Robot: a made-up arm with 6 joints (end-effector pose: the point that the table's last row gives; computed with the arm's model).
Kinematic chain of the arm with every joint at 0, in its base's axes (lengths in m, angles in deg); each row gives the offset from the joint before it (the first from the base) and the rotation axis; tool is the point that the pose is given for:
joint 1: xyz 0 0 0.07 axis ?
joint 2: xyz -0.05 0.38 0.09 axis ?
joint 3: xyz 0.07 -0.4 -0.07 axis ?
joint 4: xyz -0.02 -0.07 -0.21 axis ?
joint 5: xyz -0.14 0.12 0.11 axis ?
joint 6: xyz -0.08 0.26 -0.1 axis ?
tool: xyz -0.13 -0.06 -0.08
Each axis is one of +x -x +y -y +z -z.
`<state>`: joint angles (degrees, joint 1 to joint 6).
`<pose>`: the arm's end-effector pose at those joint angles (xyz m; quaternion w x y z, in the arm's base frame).
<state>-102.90 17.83 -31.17 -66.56 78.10 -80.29</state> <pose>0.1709 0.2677 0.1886 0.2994 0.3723 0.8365 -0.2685</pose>
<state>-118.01 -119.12 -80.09 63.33 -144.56 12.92</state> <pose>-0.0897 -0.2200 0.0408 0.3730 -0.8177 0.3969 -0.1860</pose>
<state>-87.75 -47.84 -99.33 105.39 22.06 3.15</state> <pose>0.6355 -0.0558 0.3350 0.1946 0.2004 -0.5006 -0.8194</pose>
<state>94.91 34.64 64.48 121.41 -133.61 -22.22</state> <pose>0.5000 -0.6368 -0.2155 0.1320 0.0145 -0.2369 -0.9624</pose>
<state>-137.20 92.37 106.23 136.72 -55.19 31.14</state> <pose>0.9413 0.5230 -0.1108 0.7235 -0.2514 0.0134 -0.6428</pose>
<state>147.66 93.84 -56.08 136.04 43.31 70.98</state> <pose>0.2179 -0.2173 0.0047 0.2311 -0.0171 -0.7986 -0.5555</pose>
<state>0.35 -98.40 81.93 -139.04 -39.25 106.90</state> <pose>0.4666 0.6445 -0.2672 0.6582 -0.4854 -0.5472 0.1780</pose>
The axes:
joint 1: +z
joint 2: -z
joint 3: -x
joint 4: -y
joint 5: -x
joint 6: -y

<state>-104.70 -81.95 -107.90 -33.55 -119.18 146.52</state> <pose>0.3463 -0.5928 0.0991 0.0057 -0.3098 -0.3956 0.8646</pose>
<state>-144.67 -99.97 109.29 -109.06 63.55 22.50</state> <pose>0.0788 -0.4529 0.1023 0.0932 -0.3053 0.9136 -0.2518</pose>
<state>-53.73 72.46 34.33 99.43 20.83 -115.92</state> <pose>-0.0849 0.5268 -0.4308 0.2443 -0.0314 0.2474 -0.9371</pose>
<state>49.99 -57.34 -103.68 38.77 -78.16 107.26</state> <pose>0.1179 0.1367 0.3855 0.4871 0.4412 0.2965 -0.6930</pose>
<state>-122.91 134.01 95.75 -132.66 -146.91 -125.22</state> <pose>0.8175 0.2751 0.2528 0.5279 0.4014 0.6701 0.3334</pose>
